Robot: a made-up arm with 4 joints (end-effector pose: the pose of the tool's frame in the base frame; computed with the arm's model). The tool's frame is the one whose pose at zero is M.
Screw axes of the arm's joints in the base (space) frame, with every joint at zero. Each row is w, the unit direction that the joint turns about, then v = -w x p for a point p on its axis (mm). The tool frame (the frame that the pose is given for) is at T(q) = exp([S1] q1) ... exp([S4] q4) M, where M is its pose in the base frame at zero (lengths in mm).
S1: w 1 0 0 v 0 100 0
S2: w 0 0 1 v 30 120 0
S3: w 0 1 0 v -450 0 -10
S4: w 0 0 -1 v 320 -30 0
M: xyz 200 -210 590 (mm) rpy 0 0 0 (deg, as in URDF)
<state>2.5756 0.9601 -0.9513 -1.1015</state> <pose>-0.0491 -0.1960 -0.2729 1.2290 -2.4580 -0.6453</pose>
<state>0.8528 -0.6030 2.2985 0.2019</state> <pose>-0.2314 -0.2257 -0.0260 0.8667 2.3755 0.6042</pose>
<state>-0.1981 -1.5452 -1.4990 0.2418</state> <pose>-0.4185 0.1508 0.6706 -1.1467 -1.4954 -1.2911</pose>
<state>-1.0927 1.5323 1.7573 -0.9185</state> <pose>-0.0103 0.3827 -0.0030 -0.9392 2.8361 0.3979</pose>
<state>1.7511 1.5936 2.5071 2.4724</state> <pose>0.4520 -0.3719 0.3804 -0.6948 -0.3591 -0.8694</pose>
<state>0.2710 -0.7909 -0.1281 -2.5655</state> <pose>-0.4708 -0.1851 0.5198 0.0505 -0.2235 1.7558</pose>
